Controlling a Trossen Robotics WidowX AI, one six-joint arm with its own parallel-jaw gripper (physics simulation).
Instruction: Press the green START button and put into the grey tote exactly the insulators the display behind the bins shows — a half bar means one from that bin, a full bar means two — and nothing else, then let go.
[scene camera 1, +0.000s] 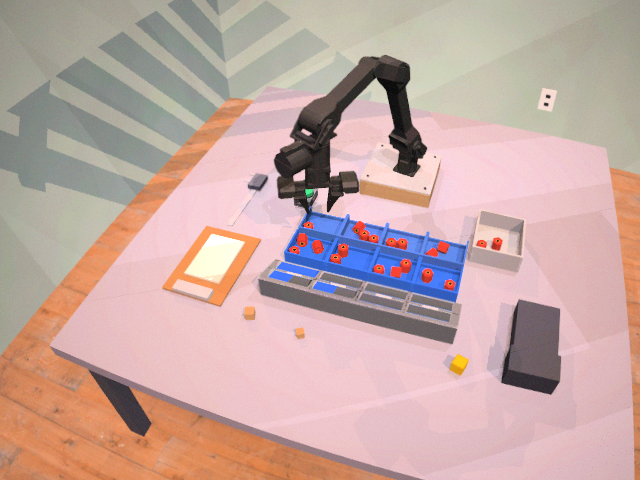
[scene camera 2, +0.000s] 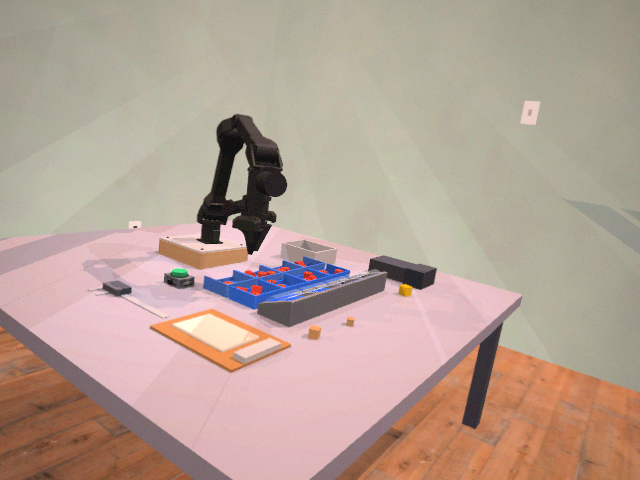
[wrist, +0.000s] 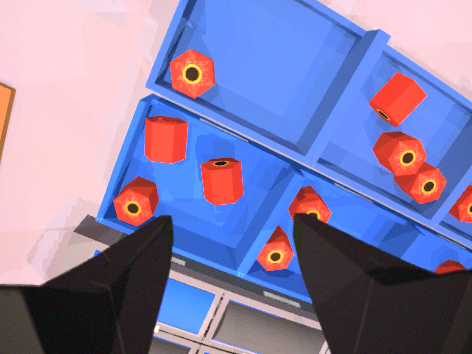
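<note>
The open, empty gripper (scene camera 1: 318, 209) (scene camera 2: 252, 251) (wrist: 234, 222) hangs above the left end of the blue bins (scene camera 1: 325, 222) (scene camera 2: 216, 285) (wrist: 280, 65). The back-left bin holds one red insulator (scene camera 1: 308, 225) (wrist: 192, 74); the front-left holds three, one upright insulator (wrist: 134, 206) at its corner. The display (scene camera 1: 356, 308) (scene camera 2: 336, 303) shows a full blue bar at back left, a half bar at front left and a half bar second in front. The grey tote (scene camera 1: 496, 259) (scene camera 2: 295, 253) holds two insulators. The green button (scene camera 1: 308, 192) (scene camera 2: 179, 272) is partly hidden behind the gripper in scene camera 1.
An orange clipboard (scene camera 1: 174, 281) (scene camera 2: 165, 329) lies left of the bins. A dark block (scene camera 1: 535, 335) (scene camera 2: 398, 269) lies at right. A yellow cube (scene camera 1: 459, 364) (scene camera 2: 405, 290) and two small orange cubes lie beyond the display. A dark small box (scene camera 1: 257, 181) (scene camera 2: 116, 287) lies near the button.
</note>
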